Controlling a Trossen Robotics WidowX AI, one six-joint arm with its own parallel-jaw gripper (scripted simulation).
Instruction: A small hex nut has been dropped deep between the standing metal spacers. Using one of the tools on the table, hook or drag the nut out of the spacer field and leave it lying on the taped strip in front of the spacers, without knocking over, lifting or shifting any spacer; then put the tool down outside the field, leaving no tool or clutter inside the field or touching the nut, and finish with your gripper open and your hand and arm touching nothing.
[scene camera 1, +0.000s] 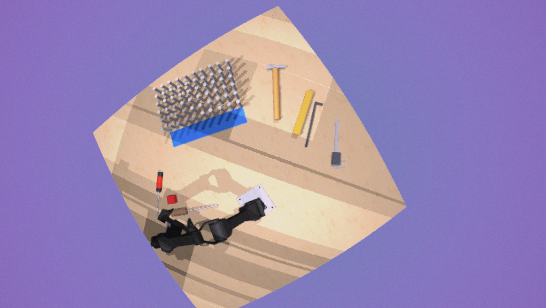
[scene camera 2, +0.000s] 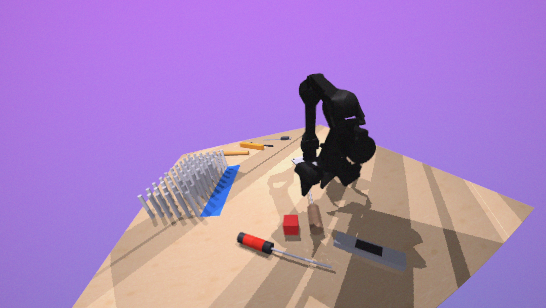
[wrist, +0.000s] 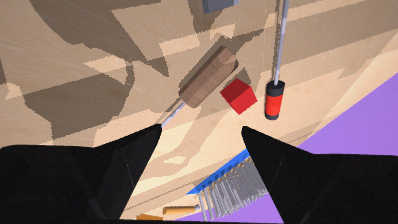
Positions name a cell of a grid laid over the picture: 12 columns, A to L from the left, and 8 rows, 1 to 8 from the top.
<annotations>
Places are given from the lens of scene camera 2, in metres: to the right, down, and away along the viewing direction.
gripper (scene camera 2: G5): 0.12, 0.11, 0.44
flat grey bar (scene camera 2: I7): 0.27, 0.23, 0.28
</annotations>
